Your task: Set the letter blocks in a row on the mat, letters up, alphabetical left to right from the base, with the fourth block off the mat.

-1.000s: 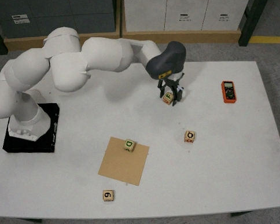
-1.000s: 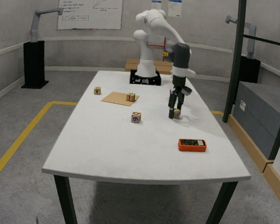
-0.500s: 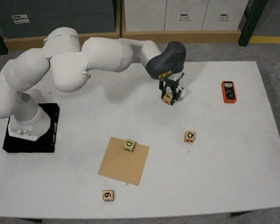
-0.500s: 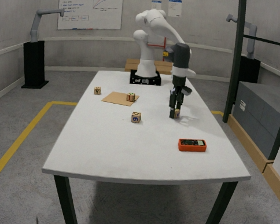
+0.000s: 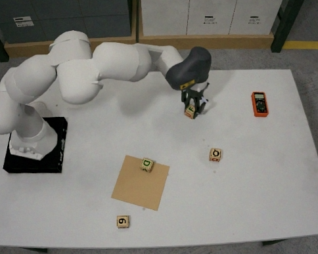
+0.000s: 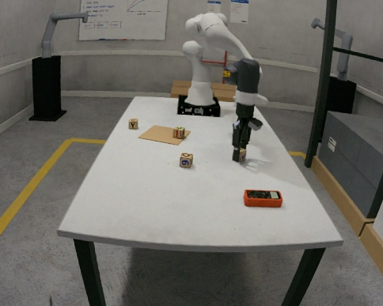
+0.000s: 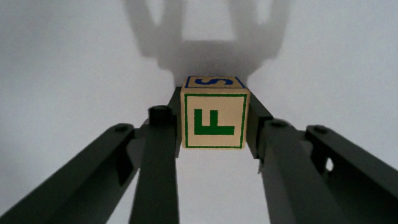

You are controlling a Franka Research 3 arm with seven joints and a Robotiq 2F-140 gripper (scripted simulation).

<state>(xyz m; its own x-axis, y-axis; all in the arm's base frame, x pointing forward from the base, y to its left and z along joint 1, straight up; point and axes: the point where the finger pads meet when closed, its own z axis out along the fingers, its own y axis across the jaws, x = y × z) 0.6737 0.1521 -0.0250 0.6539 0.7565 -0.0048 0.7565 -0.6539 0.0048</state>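
The tan mat lies 240 mm behind my hand, 330 mm to the right of it and 30 mm below it. Also, from my hand: orange multimeter (340 mm ahead, 40 mm to the left, 20 mm below); block (210 mm behind, 260 mm to the right, 10 mm below); white bottle (860 mm behind, 120 mm to the left, 50 mm above).
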